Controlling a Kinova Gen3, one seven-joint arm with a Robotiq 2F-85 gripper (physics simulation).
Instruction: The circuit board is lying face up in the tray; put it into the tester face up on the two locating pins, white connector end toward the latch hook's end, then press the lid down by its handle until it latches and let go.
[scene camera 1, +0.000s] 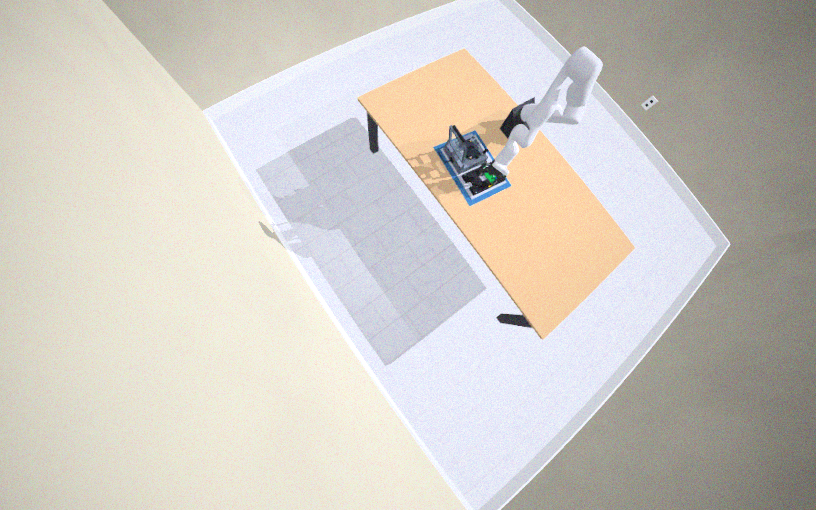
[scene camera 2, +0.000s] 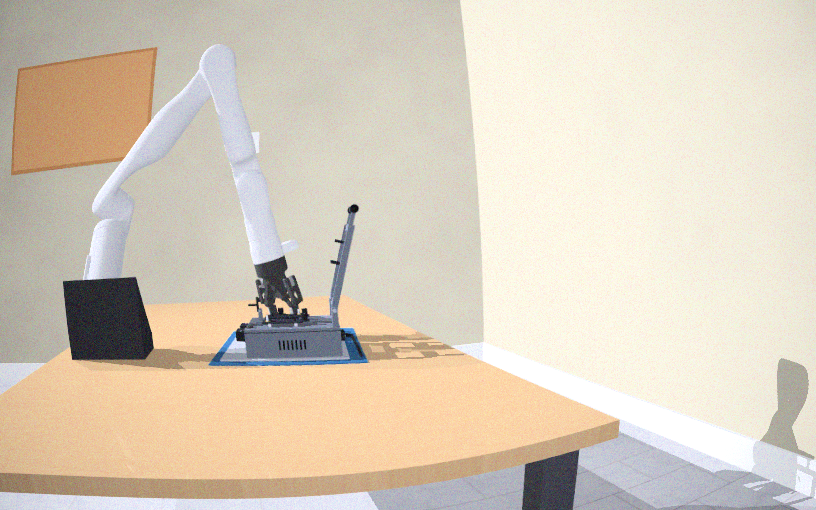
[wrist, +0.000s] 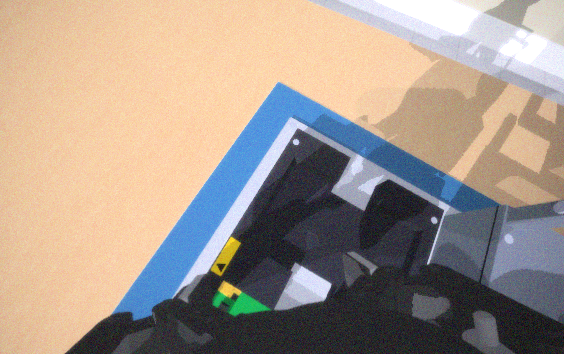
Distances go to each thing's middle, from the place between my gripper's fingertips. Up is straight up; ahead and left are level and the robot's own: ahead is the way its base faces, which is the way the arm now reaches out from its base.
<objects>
My hand is 60 mm past the green circuit board (wrist: 244, 304), 10 mm to the left of it and 10 mm above it. Round my hand: lid (scene camera 2: 345, 243) (220 mm to the right, 150 mm above, 70 mm ahead).
</objects>
